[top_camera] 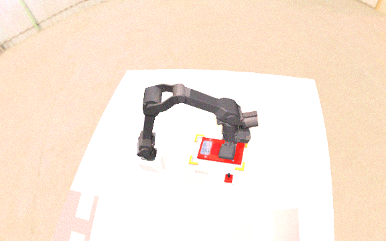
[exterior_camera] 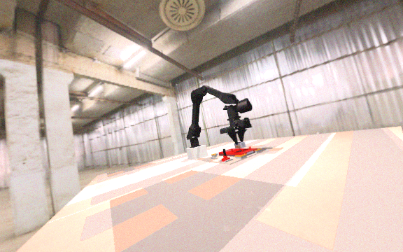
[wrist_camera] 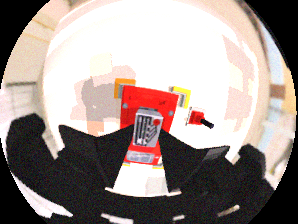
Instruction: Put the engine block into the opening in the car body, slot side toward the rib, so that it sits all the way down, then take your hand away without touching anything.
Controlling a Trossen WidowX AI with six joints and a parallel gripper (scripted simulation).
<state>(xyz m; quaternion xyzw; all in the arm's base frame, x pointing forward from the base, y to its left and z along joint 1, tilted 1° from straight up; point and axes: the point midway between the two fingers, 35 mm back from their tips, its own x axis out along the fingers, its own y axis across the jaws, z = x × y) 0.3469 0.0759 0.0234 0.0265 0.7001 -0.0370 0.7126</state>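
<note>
My gripper tip is now 10 mm above the grey engine block.
</note>
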